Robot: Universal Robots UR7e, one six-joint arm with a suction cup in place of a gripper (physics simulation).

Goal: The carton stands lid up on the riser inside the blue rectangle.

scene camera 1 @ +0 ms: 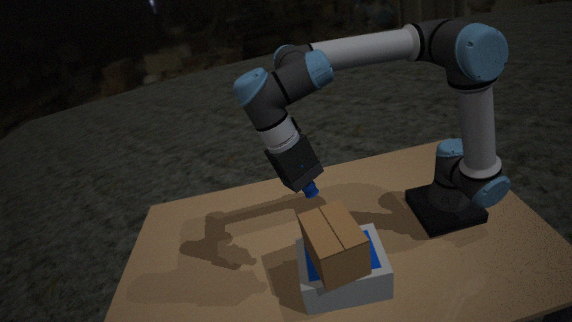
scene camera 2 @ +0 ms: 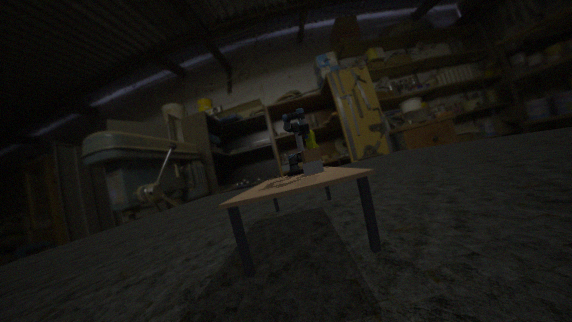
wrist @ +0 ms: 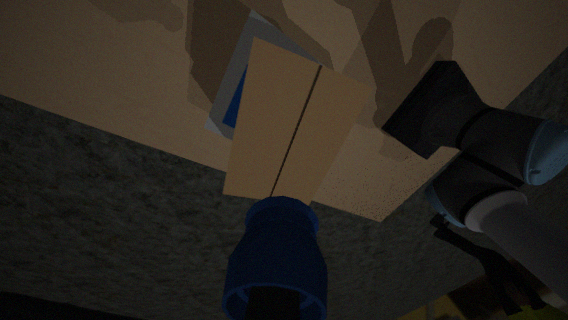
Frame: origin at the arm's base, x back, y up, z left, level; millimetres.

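Where they show: end effector, tool point: (scene camera 1: 311, 193) (scene camera 2: 306, 138) (wrist: 281, 226); arm's base, origin of the base link: (scene camera 1: 448, 198) (scene camera 2: 295, 171) (wrist: 444, 119).
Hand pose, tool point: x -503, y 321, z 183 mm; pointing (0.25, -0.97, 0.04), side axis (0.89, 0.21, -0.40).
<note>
Each offset is from my tool point to the top centre of the thing. Level surfaces: height alone.
The brown carton @(dx +30, dy -118, dz +4 mm) (scene camera 1: 345, 260) (scene camera 2: 313, 154) (wrist: 295, 120) rests lid up on the grey-white riser @(dx +46, dy -248, dz -10 mm) (scene camera 1: 355, 294) (scene camera 2: 314, 167) (wrist: 233, 75). It looks roughly level and is turned relative to the riser. Parts of the blue rectangle @(dx +46, dy -248, dz -10 mm) (scene camera 1: 374, 254) (wrist: 233, 112) show on both sides of it in scene camera 1. The carton's near lower corner reaches across the riser's white rim to its front edge, outside the blue. The carton hides the rest of the rectangle. My gripper's blue suction cup (scene camera 1: 312, 195) (wrist: 282, 201) is open, tilted, and apart from the carton, above its far side in scene camera 1.
The wooden table @(dy -368 mm) (scene camera 1: 440, 270) (scene camera 2: 295, 186) (wrist: 125, 85) carries the riser and the arm's black base (scene camera 1: 425, 220) (wrist: 420, 105). The arm arches over the table from that base. In scene camera 2, a yellow figure (scene camera 2: 312, 140) shows behind the arm, with shelves farther back.
</note>
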